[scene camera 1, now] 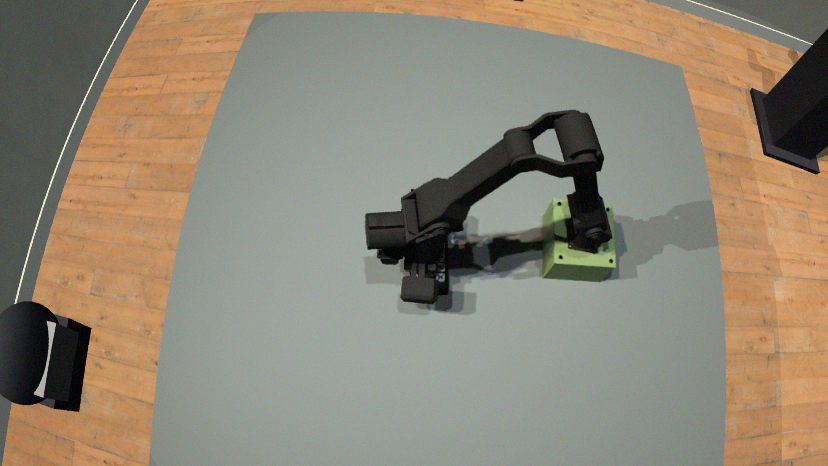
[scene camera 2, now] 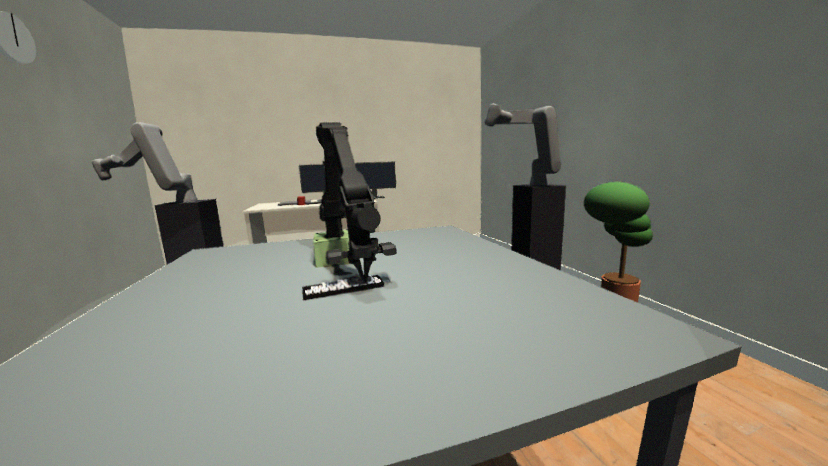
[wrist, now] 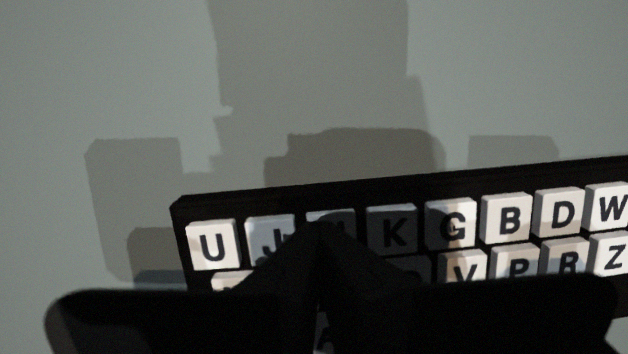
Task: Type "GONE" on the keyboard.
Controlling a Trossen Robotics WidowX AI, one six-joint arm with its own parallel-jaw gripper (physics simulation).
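Pixels of known places: gripper, fingertip midpoint: (scene camera 1: 417, 266) (scene camera 2: 364, 282) (wrist: 317, 233); arm's base, origin of the base link: (scene camera 1: 583, 235) (scene camera 2: 335, 235).
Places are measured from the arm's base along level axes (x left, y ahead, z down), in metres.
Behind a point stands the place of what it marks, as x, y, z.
Note:
The black keyboard (scene camera 2: 343, 291) @[0.036, 0.332, 0.088] (wrist: 300, 191) @[0.101, 0.320, 0.085] with white letter keys lies on the grey table. In the wrist view, the G key (wrist: 463, 237) @[0.043, 0.311, 0.078] is in the top row, right of the K key (wrist: 406, 237) @[0.064, 0.310, 0.078]. The N key (wrist: 346, 220) @[0.085, 0.313, 0.080], between J and K, is shaded and mostly covered by the fingers. The letters O and E do not show legibly; my gripper hides part of the lower rows. My gripper (scene camera 2: 364, 278) @[0.094, 0.308, 0.079] (wrist: 317, 233) @[0.094, 0.308, 0.079] is shut and empty, pointing down with its tips at the N key. I cannot tell whether they touch it. The scene camera 1 view hides the tips under the arm.
The arm's green base block (scene camera 1: 579, 270) @[0.061, -0.007, 0.030] (scene camera 2: 322, 252) @[-0.042, 0.067, 0.044] stands on the table (scene camera 1: 347, 376) @[0.333, 0.397, 0.095] (scene camera 2: 359, 370) @[0.073, 0.668, 0.095] behind the keyboard. Two grey arms on black pedestals (scene camera 2: 186, 228) (scene camera 2: 537, 222) and a potted plant (scene camera 2: 617, 202) stand beyond the table. A desk with monitors is at the back.

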